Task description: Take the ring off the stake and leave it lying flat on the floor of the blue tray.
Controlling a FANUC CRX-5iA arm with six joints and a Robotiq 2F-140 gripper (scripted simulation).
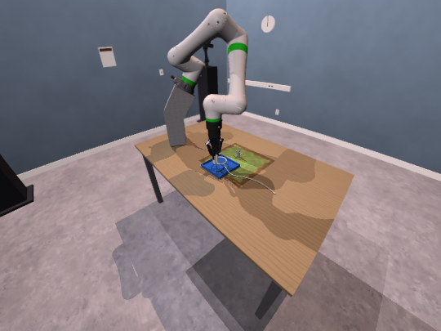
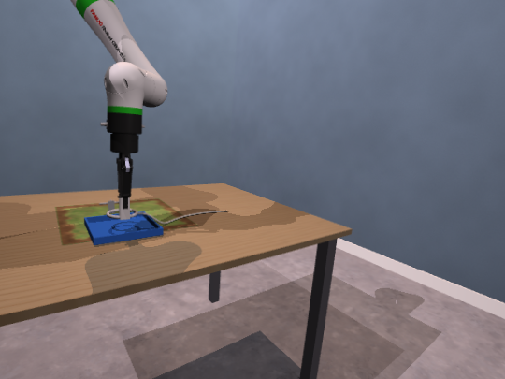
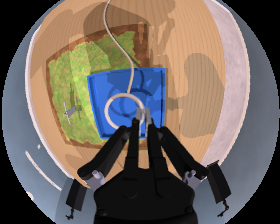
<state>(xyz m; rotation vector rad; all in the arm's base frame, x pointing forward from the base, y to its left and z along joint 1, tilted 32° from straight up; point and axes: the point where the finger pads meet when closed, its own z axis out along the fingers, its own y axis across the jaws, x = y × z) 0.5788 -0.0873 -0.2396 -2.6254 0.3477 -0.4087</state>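
Right now my hand is 1 cm short of the blue tray, 4 cm to the right of it and 7 cm above it. The rest, counted from my hand: short grey stake (3 cm ahead, 22 cm to the left, 6 cm below); then green mat (5 cm ahead, 17 cm to the left, 9 cm below).
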